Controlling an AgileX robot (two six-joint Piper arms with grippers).
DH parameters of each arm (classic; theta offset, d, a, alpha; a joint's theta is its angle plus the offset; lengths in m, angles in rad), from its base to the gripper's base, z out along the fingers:
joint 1: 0 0.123 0 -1.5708
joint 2: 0.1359 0 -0.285 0
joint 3: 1.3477 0 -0.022 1.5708
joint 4: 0 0.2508 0 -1.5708
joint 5: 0 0 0.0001 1.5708
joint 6: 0 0.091 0 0
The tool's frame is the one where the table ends.
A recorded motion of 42 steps. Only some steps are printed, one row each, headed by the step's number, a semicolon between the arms.
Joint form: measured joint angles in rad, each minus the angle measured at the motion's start. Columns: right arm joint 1, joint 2, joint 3, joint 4, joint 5, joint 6; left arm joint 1, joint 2, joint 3, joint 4, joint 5, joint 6.
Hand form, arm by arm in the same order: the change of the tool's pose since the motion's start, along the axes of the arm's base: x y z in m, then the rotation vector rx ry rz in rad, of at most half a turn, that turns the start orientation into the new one. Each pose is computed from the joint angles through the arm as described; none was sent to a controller.
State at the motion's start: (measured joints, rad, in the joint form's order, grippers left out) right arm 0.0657 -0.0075 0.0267 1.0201 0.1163 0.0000; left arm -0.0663 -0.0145 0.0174 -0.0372 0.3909 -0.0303
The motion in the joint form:
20: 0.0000 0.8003 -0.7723 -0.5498 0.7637 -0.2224; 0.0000 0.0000 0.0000 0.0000 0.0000 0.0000
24: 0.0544 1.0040 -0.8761 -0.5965 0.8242 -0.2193; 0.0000 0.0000 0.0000 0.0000 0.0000 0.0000
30: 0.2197 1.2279 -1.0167 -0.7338 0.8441 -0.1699; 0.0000 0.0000 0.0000 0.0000 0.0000 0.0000
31: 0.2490 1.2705 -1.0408 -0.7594 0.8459 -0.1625; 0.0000 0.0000 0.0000 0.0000 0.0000 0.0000
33: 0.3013 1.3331 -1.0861 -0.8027 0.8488 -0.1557; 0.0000 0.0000 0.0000 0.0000 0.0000 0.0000
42: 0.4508 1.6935 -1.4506 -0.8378 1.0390 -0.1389; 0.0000 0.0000 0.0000 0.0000 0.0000 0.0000
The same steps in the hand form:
20: 0.0811 0.0281 0.1240 -0.7874 0.4708 0.5695; 0.0000 0.0000 0.0000 0.0000 0.0000 0.0000
24: 0.1193 0.0388 0.1188 -0.8252 0.5993 0.6938; 0.0000 0.0000 0.0000 0.0000 0.0000 0.0000
30: 0.1608 0.0728 0.1101 -0.9709 0.6775 0.8343; 0.0000 0.0000 0.0000 0.0000 0.0000 0.0000
31: 0.1682 0.0804 0.1065 -1.0015 0.6910 0.8586; 0.0000 0.0000 0.0000 0.0000 0.0000 0.0000
33: 0.1787 0.0947 0.1031 -1.0617 0.6940 0.8976; 0.0000 0.0000 0.0000 0.0000 0.0000 0.0000
42: 0.2353 0.1700 0.0910 -1.1623 0.7914 1.1179; 0.0000 0.0000 0.0000 0.0000 0.0000 0.0000

